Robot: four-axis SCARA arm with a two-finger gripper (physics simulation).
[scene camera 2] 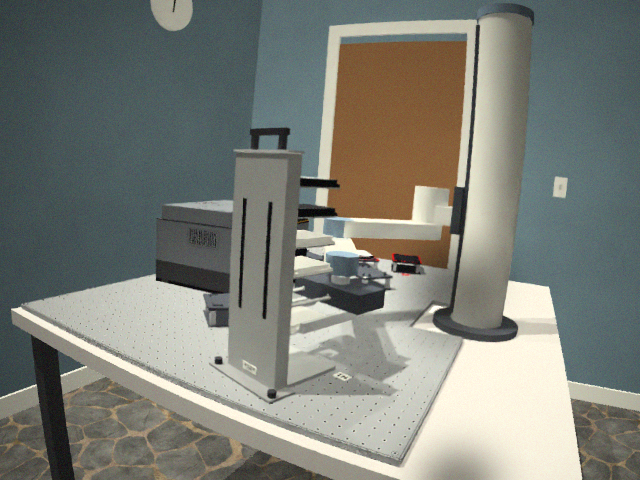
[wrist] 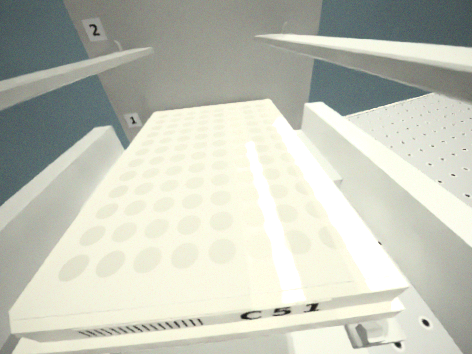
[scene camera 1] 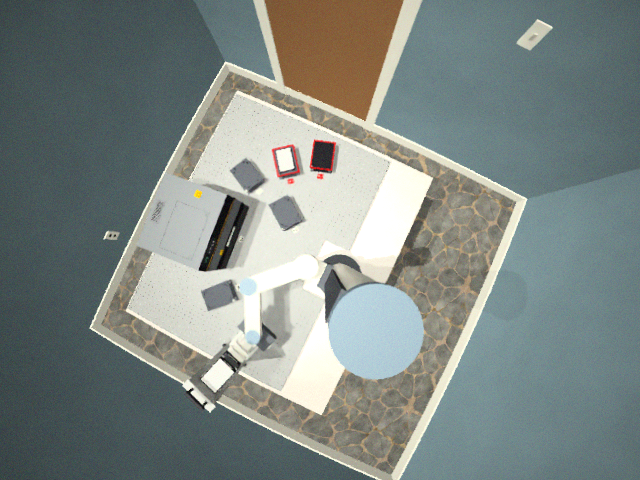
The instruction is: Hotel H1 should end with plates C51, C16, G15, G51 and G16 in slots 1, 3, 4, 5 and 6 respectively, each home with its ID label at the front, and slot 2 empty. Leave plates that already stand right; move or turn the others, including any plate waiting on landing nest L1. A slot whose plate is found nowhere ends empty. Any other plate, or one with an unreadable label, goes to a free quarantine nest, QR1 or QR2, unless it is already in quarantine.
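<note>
Hotel H1 (scene camera 2: pixel 261 232) (wrist: pixel 200 50) stands at the table's near edge in scene camera 2. My gripper (wrist: pixel 211 131) is shut on white plate C51 (wrist: pixel 200 200), at the slot 1 level, below the bare slot 2 ledges (wrist: pixel 380 55). The plate lies flat, its C51 label facing the wrist camera. Label 1 (wrist: pixel 133 120) shows on the hotel wall behind it. Whether the plate touches the slot 1 ledges is hidden. Two pale levels (scene camera 2: pixel 313 238) (scene camera 2: pixel 311 265) and two dark levels (scene camera 2: pixel 318 182) (scene camera 2: pixel 317 210) show above; their labels cannot be read.
Red-edged nests hold a white plate (scene camera 1: pixel 285 159) and a black plate (scene camera 1: pixel 323 155). Grey nests (scene camera 1: pixel 248 174) (scene camera 1: pixel 286 211) (scene camera 1: pixel 219 295) show no plate on top. A large grey instrument (scene camera 1: pixel 183 227) (scene camera 2: pixel 191 248) stands on the table. The arm column (scene camera 1: pixel 376 330) (scene camera 2: pixel 491 170) stands beside the perforated board.
</note>
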